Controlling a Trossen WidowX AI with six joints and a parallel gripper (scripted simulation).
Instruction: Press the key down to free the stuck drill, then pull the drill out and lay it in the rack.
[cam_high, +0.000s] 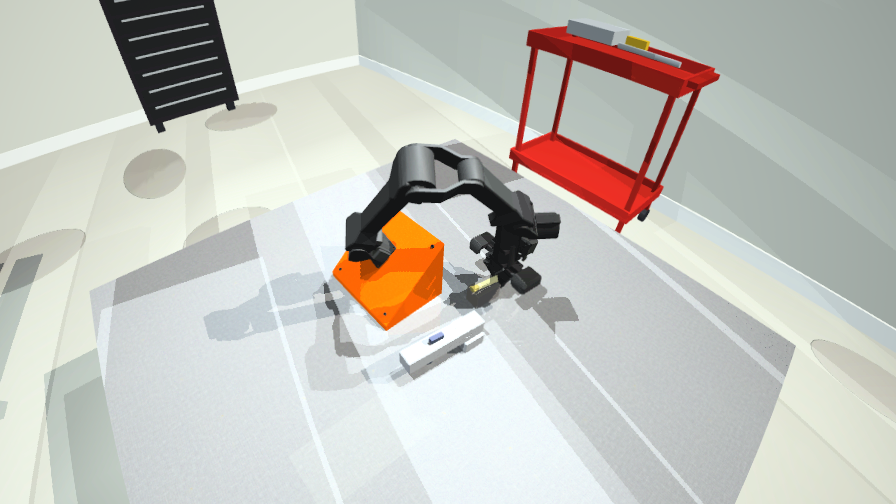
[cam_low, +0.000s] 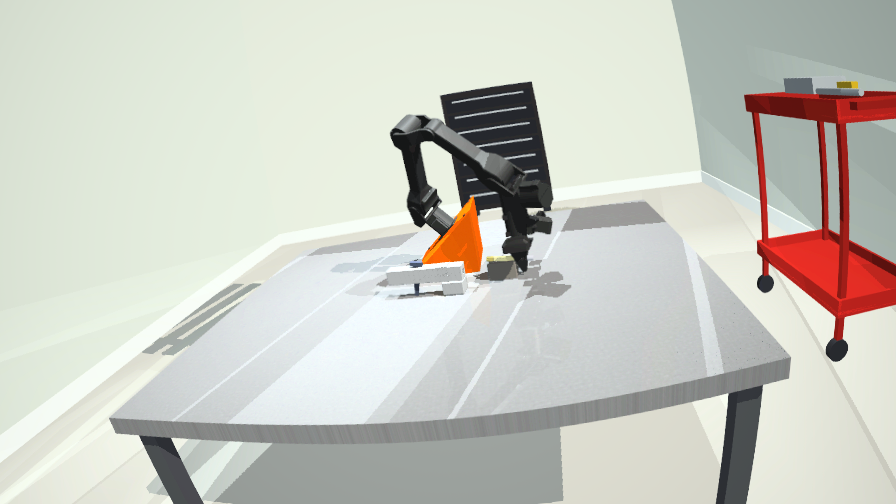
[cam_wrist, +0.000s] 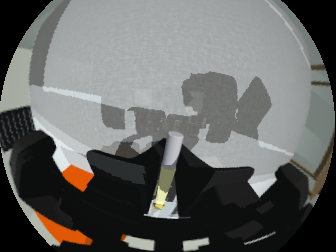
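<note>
My gripper tip is now 40 mm to the left of the drill and 40 mm below it. Also, from my gripper tip: blue key 70 mm ahead, 250 mm to the right, 40 mm above; then grey rack 50 mm to the right, 10 mm above; then housing block 70 mm ahead, 220 mm to the right, 40 mm above.
</note>
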